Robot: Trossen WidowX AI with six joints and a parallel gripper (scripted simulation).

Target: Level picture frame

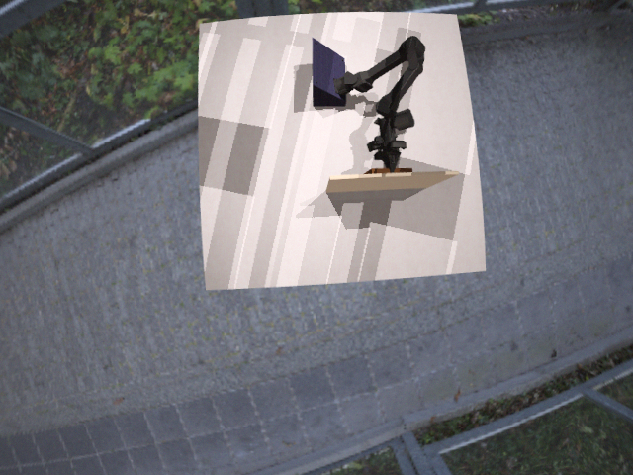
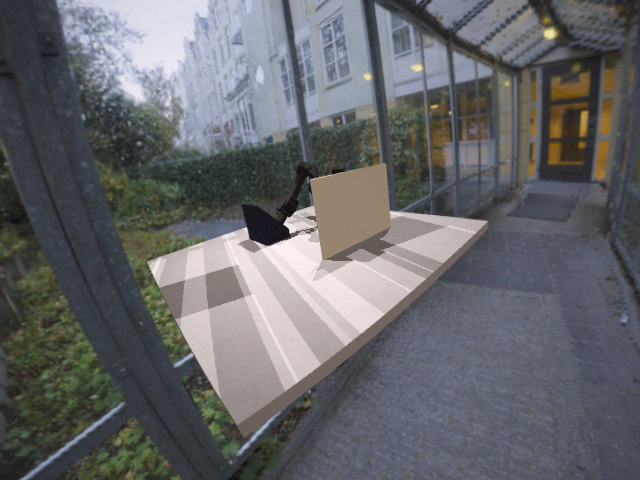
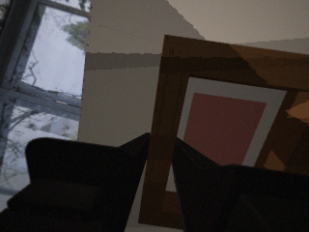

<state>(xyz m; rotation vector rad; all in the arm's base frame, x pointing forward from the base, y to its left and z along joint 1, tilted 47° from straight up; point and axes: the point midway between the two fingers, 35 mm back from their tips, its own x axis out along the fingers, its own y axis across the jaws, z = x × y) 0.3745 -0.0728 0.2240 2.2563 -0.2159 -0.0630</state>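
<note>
Right now my gripper tip is 50 mm above the picture frame. The rest, counted from my gripper tip: beige wall panel: 70 mm below, 10 mm ahead.
</note>
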